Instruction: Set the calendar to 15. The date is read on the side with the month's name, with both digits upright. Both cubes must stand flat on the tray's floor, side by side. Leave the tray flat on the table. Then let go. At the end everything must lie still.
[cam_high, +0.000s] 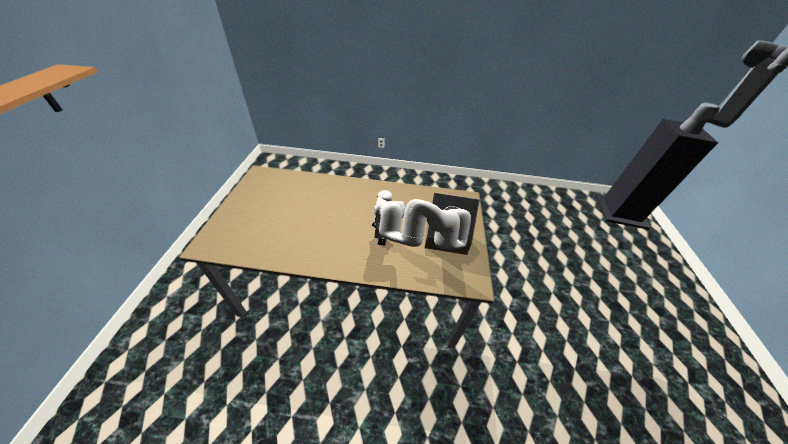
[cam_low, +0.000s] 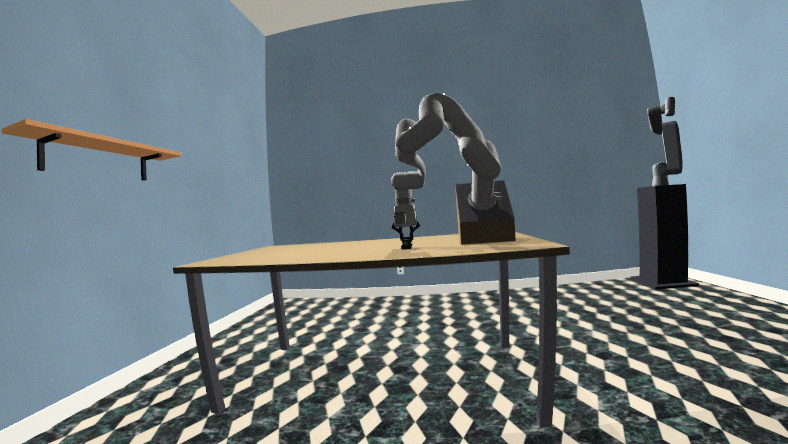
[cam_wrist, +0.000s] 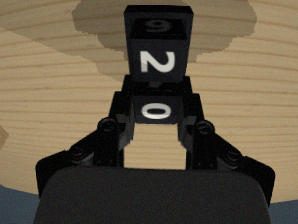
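The black cube lies 3 cm to the left of my hand and 2 cm below it. Round my hand: black digit cube (1 cm below).
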